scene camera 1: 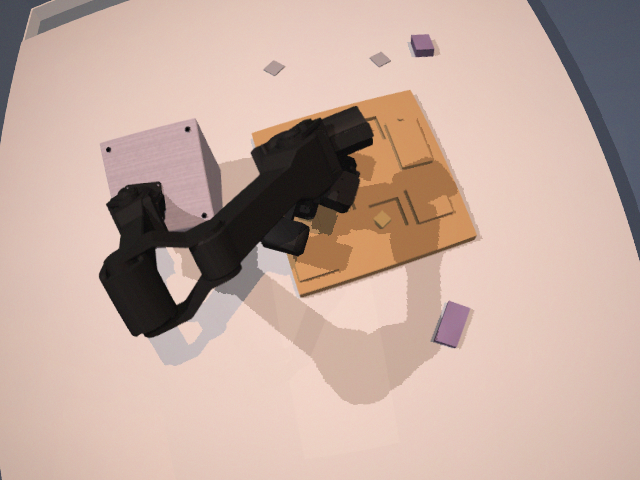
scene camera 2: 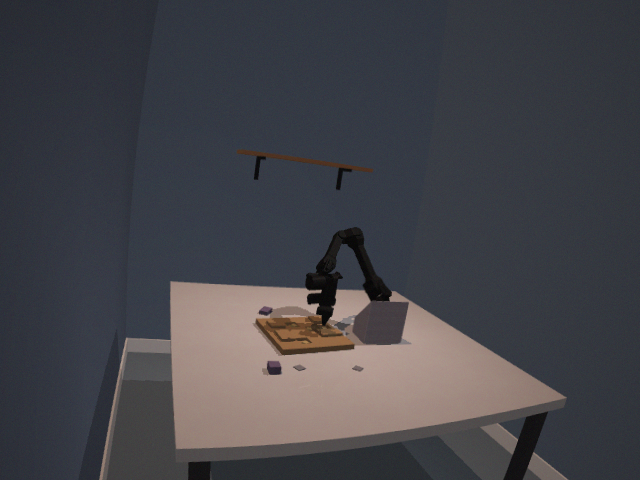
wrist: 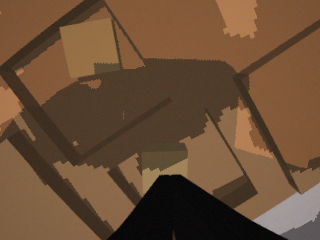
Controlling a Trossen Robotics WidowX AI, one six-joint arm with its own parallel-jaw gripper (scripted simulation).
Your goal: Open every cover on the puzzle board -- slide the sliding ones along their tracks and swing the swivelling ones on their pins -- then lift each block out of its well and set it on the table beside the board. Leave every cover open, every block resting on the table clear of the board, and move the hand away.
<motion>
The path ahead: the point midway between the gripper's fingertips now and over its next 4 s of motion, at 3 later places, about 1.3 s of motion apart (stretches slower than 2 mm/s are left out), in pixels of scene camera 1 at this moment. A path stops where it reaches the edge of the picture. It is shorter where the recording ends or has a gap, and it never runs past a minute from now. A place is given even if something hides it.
The gripper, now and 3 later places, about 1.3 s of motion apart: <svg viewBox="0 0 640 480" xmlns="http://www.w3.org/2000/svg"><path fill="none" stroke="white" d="M305 210L302 217L298 214L297 202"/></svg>
</motion>
